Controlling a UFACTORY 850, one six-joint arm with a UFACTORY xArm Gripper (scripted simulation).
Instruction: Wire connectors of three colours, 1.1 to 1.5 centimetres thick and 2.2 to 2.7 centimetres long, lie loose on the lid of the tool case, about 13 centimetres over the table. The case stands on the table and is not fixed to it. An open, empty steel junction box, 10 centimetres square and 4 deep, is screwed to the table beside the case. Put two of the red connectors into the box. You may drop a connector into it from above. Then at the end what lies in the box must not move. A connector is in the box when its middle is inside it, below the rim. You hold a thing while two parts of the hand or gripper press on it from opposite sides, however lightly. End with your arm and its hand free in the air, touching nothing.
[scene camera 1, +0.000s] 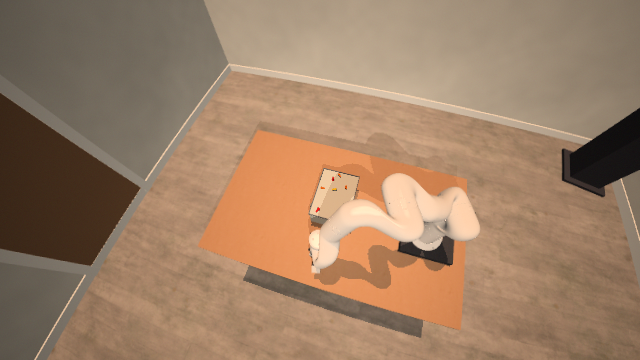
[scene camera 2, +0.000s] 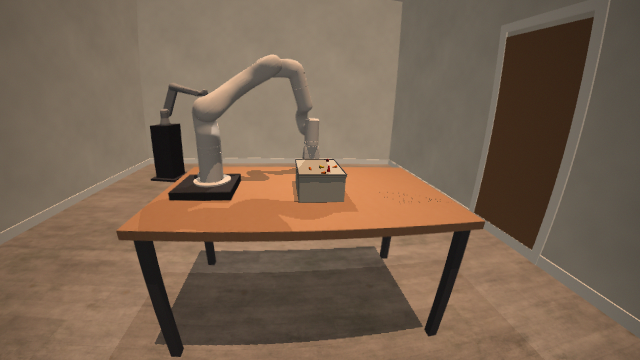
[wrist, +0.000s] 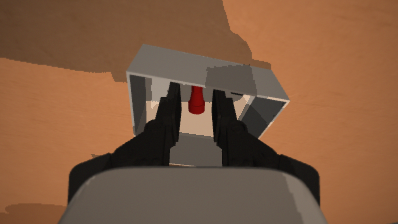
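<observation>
What I find in the pictures is my own gripper, together with a tool case.
</observation>
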